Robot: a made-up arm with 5 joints. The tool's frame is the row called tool.
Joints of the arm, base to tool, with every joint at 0 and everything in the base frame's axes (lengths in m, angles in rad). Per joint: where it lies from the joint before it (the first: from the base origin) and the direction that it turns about. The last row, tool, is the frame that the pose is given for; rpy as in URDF.
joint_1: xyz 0.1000 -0.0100 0.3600 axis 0 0 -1
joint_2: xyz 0.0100 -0.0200 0.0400 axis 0 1 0
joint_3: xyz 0.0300 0.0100 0.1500 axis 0 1 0
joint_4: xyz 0.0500 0.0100 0.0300 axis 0 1 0
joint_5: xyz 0.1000 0.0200 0.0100 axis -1 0 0
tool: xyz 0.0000 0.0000 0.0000 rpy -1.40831 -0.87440 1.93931
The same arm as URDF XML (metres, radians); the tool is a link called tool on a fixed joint. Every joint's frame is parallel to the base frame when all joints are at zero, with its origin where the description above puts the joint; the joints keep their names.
<robot name="arm">
  <joint name="tool_joint" type="fixed">
    <parent link="link5"/>
    <child link="tool"/>
    <origin xyz="0.0000 0.0000 0.0000" rpy="-1.4083 -0.8744 1.9393"/>
  </joint>
  <joint name="joint_5" type="continuous">
    <parent link="link4"/>
    <child link="link5"/>
    <origin xyz="0.1000 0.0200 0.0100" rpy="0.0000 0.0000 0.0000"/>
    <axis xyz="-1 0 0"/>
  </joint>
  <joint name="joint_4" type="continuous">
    <parent link="link3"/>
    <child link="link4"/>
    <origin xyz="0.0500 0.0100 0.0300" rpy="0.0000 0.0000 0.0000"/>
    <axis xyz="0 1 0"/>
  </joint>
  <joint name="joint_3" type="continuous">
    <parent link="link2"/>
    <child link="link3"/>
    <origin xyz="0.0300 0.0100 0.1500" rpy="0.0000 0.0000 0.0000"/>
    <axis xyz="0 1 0"/>
  </joint>
  <joint name="joint_2" type="continuous">
    <parent link="link1"/>
    <child link="link2"/>
    <origin xyz="0.0100 -0.0200 0.0400" rpy="0.0000 0.0000 0.0000"/>
    <axis xyz="0 1 0"/>
  </joint>
  <joint name="joint_1" type="continuous">
    <parent link="base"/>
    <child link="link1"/>
    <origin xyz="0.1000 -0.0100 0.3600" rpy="0.0000 0.0000 0.0000"/>
    <axis xyz="0 0 -1"/>
  </joint>
  <link name="base"/>
  <link name="link1"/>
  <link name="link2"/>
  <link name="link3"/>
  <link name="link4"/>
  <link name="link5"/>
  <link name="tool"/>
</robot>

